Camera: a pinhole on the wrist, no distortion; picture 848 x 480 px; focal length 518.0 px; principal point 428.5 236.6 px. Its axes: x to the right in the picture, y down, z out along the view. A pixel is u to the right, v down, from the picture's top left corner.
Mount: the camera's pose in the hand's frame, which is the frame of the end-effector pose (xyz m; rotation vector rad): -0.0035 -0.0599 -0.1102 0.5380 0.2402 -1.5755
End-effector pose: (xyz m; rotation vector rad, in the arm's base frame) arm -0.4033 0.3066 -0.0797 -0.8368 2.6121 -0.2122
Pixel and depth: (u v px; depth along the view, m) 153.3 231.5 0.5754
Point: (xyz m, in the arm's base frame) -0.0671 0.3157 -0.5116
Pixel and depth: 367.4 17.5 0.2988
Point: -0.1245 0.2838 -0.1117
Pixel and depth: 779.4 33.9 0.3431
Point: -0.0150 0.0880 0.0411
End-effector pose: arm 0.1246 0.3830 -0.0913 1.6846 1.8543 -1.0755
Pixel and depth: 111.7 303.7 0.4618
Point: 0.0166 0.0319 -0.3249
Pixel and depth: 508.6 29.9 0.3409
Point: -0.1086 0.1561 0.0414
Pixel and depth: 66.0 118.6 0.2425
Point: 0.0929 0.1860 -0.1141
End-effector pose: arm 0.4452 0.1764 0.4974 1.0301 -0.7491 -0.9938
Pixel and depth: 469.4 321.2 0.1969
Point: 0.3396 0.1353 0.3599
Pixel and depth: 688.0 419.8 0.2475
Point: 0.3174 0.0709 0.2469
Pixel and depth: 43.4 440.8 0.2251
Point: 0.2967 0.0741 0.5384
